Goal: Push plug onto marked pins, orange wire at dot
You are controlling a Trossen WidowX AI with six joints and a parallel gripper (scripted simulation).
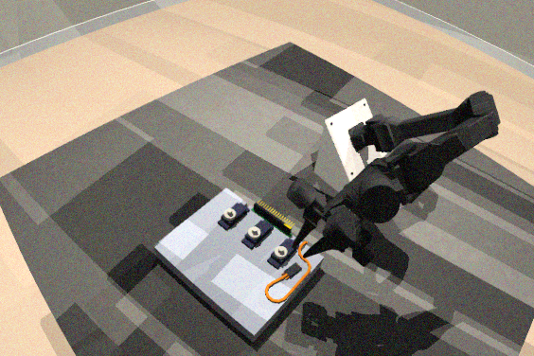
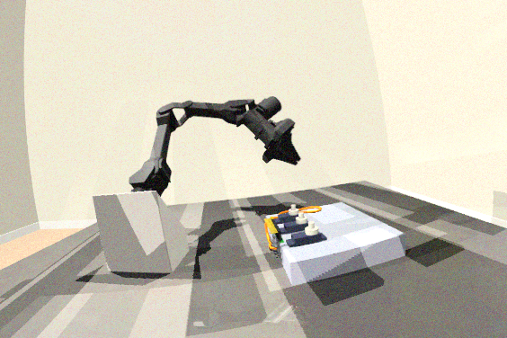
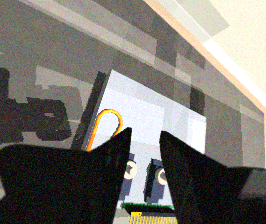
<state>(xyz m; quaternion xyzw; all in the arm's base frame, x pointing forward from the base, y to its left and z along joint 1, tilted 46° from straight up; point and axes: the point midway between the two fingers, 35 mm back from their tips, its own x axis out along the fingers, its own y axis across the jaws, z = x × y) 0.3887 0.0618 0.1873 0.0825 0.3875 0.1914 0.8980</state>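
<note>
Right now the printed holder is 70 mm ahead of my gripper tip, 120 mm to the right of it and 170 mm below it.
</note>
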